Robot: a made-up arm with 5 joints.
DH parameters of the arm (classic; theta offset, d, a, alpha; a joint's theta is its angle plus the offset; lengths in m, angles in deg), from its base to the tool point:
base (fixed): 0 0 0.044 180
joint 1: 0 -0.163 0.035 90
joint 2: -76.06 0 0.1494 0
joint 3: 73.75 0 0.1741 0
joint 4: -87.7 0.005 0 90
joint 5: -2.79 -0.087 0 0
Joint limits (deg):
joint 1: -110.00..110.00
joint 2: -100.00..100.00
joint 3: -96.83..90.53
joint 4: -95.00..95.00
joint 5: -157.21..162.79
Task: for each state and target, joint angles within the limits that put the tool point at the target. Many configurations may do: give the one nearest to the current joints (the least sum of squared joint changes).
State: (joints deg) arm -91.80 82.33 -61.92 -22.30 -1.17
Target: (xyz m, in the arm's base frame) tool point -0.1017 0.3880 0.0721
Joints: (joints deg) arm -109.89 88.48 -56.37 -50.72 -1.17
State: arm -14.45 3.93 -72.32 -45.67 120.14
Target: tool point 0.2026 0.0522 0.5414
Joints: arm -16.50 8.19 -67.57 -35.18 120.14
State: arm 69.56 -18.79 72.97 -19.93 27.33
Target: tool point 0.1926 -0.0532 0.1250
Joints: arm 21.51 -45.56 90.53 -12.07 27.33
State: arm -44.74 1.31 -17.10 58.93 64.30
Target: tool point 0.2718 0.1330 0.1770
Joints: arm -29.19 7.37 7.65 71.96 64.30
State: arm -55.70 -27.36 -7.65 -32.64 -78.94
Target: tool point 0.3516 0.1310 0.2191
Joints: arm -22.21 7.85 19.93 -22.65 -78.94
